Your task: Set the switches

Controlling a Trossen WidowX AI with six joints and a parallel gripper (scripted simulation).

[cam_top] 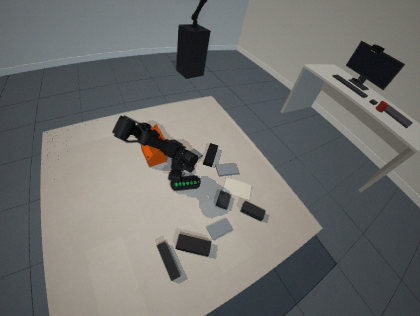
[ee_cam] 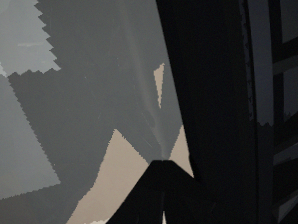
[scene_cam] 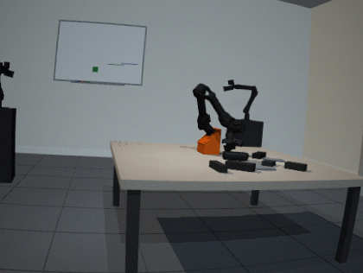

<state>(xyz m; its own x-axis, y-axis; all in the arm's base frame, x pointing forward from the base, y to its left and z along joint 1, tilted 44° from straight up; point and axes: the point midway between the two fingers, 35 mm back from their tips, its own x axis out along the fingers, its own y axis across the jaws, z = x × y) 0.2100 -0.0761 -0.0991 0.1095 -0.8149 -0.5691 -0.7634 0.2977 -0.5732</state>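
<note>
Now: the small dark box 24 cm ahead of my gripper tip, 14 cm to the left of it and 1 cm above it. Round my gripper tip: long black bar: 34 cm ahead, 24 cm to the right, 1 cm above; then white plate: 22 cm ahead, 27 cm to the left.
</note>
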